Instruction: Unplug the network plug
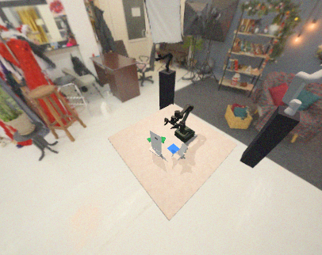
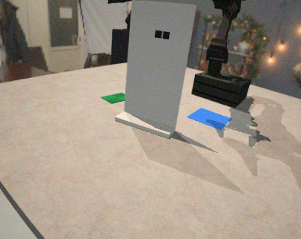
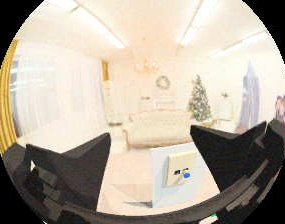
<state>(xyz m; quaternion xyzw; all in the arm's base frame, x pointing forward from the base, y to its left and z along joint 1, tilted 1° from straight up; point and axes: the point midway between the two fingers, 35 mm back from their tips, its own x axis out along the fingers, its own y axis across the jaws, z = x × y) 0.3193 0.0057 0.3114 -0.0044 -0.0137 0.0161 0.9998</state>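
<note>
Now: the blue plug 16 cm below my gripper tip, 9 cm to the right of it and 8 cm ahead of it. Also, from my gripper tip: blue square 41 cm below, 7 cm behind, 6 cm to the left; then grey upright panel 26 cm below, 10 cm ahead, 8 cm to the right.
</note>
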